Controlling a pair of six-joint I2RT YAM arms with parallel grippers.
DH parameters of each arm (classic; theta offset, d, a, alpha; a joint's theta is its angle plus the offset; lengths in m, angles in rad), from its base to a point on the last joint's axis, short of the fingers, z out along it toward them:
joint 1: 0 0.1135 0.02 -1.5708
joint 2: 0 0 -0.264 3.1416
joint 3: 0.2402 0 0.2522 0
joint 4: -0.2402 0 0.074 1.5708
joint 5: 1.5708 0 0 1.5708
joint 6: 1.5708 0.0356 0 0
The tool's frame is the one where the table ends.
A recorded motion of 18 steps. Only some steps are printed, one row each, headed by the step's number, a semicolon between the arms.
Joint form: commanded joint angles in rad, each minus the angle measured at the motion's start. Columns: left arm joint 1, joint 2, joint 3, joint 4, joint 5, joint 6; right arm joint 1, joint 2, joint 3, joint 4, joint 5, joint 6.
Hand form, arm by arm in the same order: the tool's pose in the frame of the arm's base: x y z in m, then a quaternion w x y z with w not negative. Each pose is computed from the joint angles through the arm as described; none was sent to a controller.
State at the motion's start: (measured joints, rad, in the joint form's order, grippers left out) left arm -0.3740 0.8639 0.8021 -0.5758 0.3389 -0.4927; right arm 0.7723 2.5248 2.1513 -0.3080 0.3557 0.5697
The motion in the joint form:
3: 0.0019 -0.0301 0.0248 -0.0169 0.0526 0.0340; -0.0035 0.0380 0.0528 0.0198 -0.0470 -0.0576
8: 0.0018 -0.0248 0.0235 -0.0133 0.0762 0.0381; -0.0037 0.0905 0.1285 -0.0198 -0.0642 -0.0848
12: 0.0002 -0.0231 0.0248 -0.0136 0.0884 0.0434; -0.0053 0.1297 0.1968 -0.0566 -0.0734 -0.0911
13: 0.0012 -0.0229 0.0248 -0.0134 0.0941 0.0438; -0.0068 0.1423 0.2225 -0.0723 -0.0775 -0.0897
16: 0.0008 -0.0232 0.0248 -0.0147 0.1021 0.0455; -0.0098 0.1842 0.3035 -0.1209 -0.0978 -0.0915
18: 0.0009 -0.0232 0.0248 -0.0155 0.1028 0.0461; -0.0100 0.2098 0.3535 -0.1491 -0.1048 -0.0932
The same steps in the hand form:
3: 0.1592 -0.0767 0.3070 0.34947 0.05315 0.87062 -0.34215; 0.4226 0.3938 0.1631 0.43536 -0.04526 0.88604 0.15281
8: 0.1598 -0.0778 0.3062 0.34379 0.06016 0.86931 -0.34998; 0.4273 0.3990 0.1556 0.42783 -0.06270 0.88935 0.14863
12: 0.1597 -0.0785 0.3064 0.34149 0.06590 0.86823 -0.35385; 0.4314 0.4021 0.1531 0.42361 -0.06757 0.89107 0.14824
13: 0.1597 -0.0785 0.3065 0.34049 0.06695 0.86777 -0.35576; 0.4331 0.4026 0.1532 0.42176 -0.06743 0.89183 0.14904
16: 0.1593 -0.0787 0.3065 0.33856 0.06960 0.86722 -0.35842; 0.4372 0.4051 0.1522 0.41402 -0.07222 0.89440 0.15306
18: 0.1593 -0.0787 0.3064 0.33820 0.06990 0.86732 -0.35847; 0.4390 0.4069 0.1518 0.41117 -0.07475 0.89530 0.15426

